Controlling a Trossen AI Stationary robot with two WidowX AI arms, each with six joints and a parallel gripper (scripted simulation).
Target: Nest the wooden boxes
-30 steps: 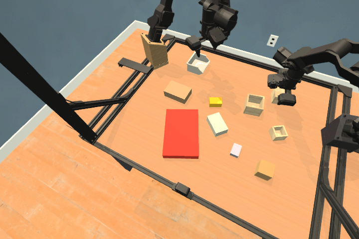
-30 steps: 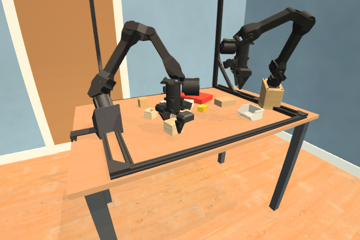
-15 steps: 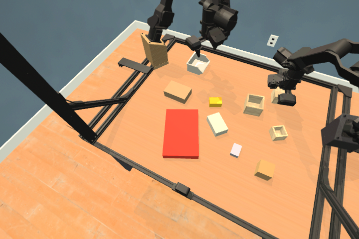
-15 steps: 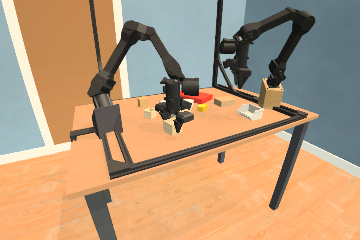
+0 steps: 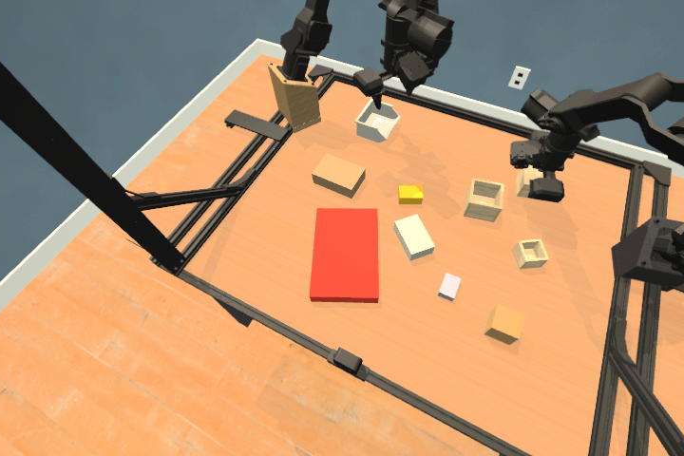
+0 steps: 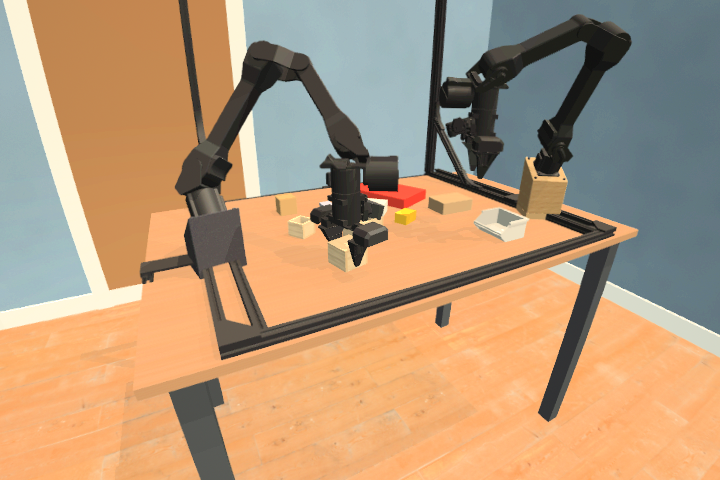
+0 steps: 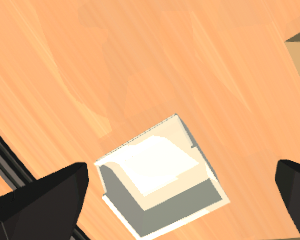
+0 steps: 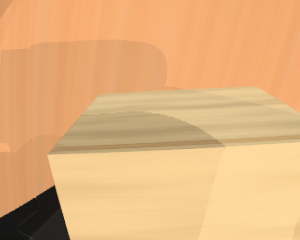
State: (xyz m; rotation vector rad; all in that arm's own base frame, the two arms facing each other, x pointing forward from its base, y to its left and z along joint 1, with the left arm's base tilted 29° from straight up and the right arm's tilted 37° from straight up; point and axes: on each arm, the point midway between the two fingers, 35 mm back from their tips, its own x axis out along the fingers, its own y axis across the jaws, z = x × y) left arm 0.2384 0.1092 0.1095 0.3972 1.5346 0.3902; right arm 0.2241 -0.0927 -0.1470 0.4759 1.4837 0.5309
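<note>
Right now my right hand is 110 mm past the biggest wooden box, 80 mm to the right of it and 20 mm above it. Round my right hand: yellow block: 230 mm to the left, 180 mm behind, 30 mm below; smallest wooden box: 190 mm behind, 60 mm to the right, 30 mm below; middle-sized wooden box: 10 mm below.
</note>
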